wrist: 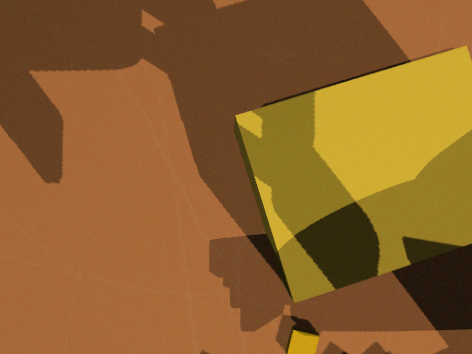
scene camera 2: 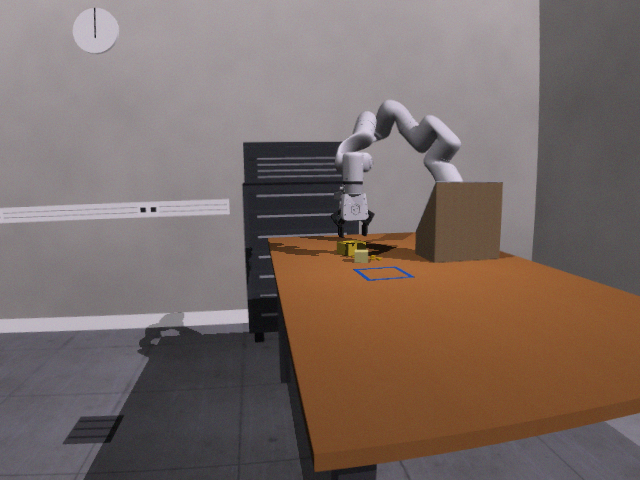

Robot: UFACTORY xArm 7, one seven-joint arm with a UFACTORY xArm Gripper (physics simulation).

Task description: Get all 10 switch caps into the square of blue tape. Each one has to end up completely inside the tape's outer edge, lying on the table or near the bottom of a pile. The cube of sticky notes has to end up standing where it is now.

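Observation:
Small yellow switch caps lie on the table just right of the pale cube of sticky notes; they are too small to count there. One cap shows at the bottom edge of the wrist view, near a corner of the yellow block. The cube stands upright behind the square of blue tape, outside it. No caps are seen inside the tape. My gripper is open and empty, pointing down above the yellow block's area. Its fingers do not show in the wrist view, nor do the cube and the tape.
A larger yellow block lies on the table behind the cube, under my gripper. A tall brown box stands to the right, in front of the arm's base. A dark tool cabinet stands behind the table's far left end.

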